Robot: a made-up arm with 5 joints.
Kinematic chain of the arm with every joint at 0, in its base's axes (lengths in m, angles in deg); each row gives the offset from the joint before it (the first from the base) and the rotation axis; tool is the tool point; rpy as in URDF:
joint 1: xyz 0 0 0.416 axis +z
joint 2: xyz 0 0 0 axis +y
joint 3: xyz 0.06 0 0.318 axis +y
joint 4: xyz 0.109 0 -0.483 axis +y
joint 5: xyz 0.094 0 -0.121 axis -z
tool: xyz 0 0 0 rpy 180 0 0
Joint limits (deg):
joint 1: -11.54..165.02
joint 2: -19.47..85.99
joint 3: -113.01..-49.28
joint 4: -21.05..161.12
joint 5: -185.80..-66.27
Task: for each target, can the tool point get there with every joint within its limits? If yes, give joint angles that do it. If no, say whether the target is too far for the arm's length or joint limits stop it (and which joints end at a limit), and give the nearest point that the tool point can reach.
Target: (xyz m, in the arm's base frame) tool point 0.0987 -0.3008 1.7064
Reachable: no: too far | nearest point 0.2083 -0.0425 1.2942 | short by 0.499 m
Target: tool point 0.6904 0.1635 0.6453
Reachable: yes | joints 13.32 4.16 -80.89 55.50 -144.05
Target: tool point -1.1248 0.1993 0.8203
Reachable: no: too far | nearest point -0.8339 0.2231 0.7227 | short by 0.308 m
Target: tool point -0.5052 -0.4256 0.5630
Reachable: no: joint limits stop it (at a limit: joint 1) | nearest point -0.3652 0.0977 0.5630 | short by 0.542 m
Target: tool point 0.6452 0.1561 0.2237
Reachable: yes | joints 13.60 49.51 -101.22 114.08 -170.40
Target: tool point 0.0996 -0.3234 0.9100
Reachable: no: joint limits stop it (at a limit: joint 1, joint 2, joint 4) | nearest point 0.2538 -0.0518 0.9896 | short by 0.322 m
